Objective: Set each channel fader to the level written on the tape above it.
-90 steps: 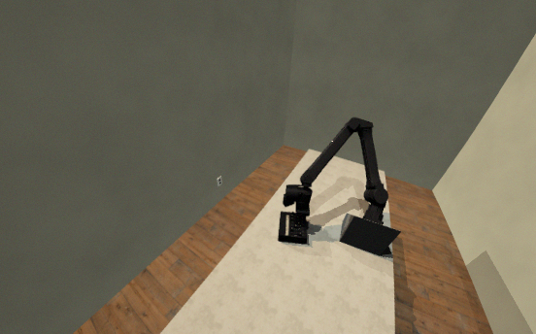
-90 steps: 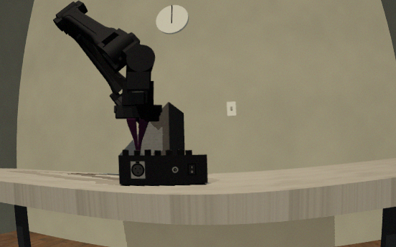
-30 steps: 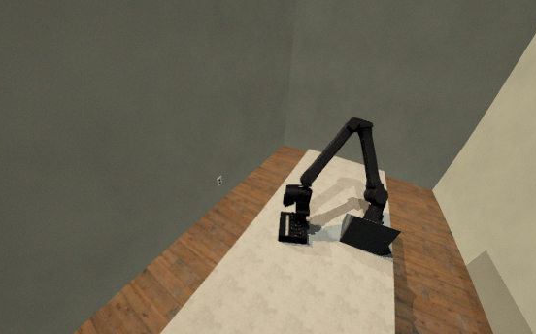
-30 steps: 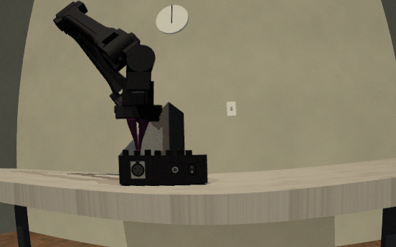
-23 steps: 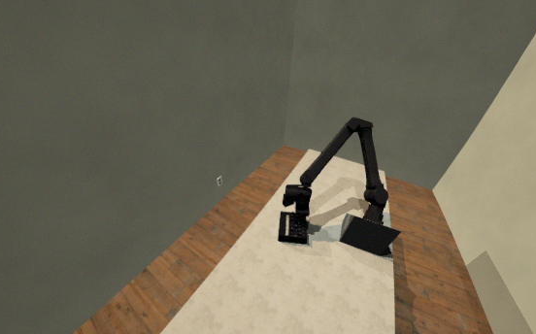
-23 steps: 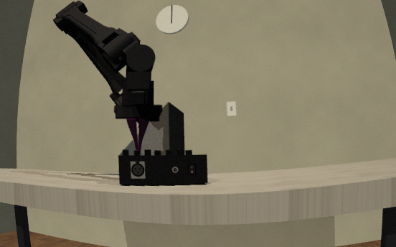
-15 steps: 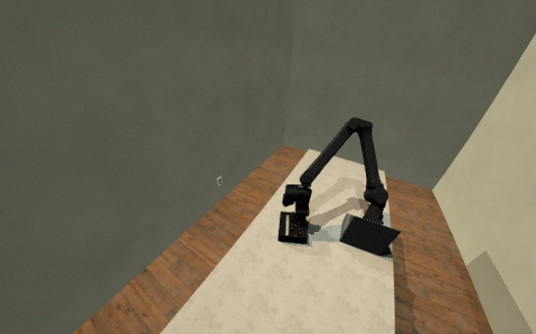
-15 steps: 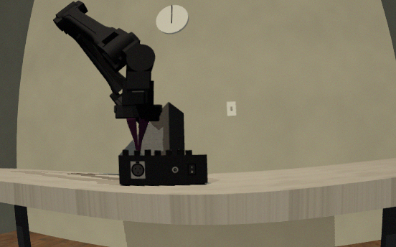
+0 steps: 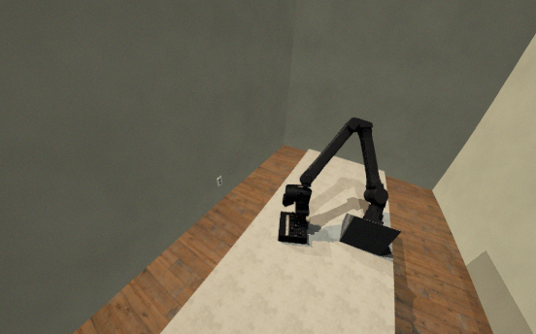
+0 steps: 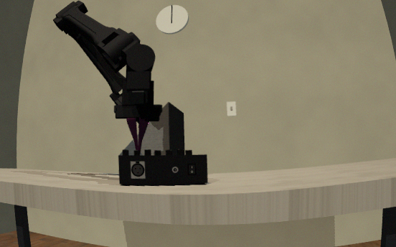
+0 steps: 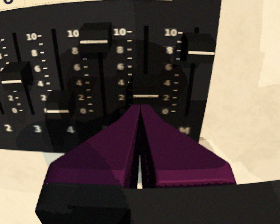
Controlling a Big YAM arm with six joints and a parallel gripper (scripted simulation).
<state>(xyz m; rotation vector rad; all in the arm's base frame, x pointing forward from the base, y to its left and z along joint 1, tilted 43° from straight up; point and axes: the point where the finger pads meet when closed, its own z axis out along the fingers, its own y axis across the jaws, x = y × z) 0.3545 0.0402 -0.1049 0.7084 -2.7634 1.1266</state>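
Right now the channel 6 fader is 1 cm ahead of my hand. From my hand the other things lie so: master fader: 5 cm ahead, 1 cm to the right; then channel 5 fader: 4 cm to the left, 3 cm ahead; then channel 4 fader: 4 cm to the left, 1 cm behind.
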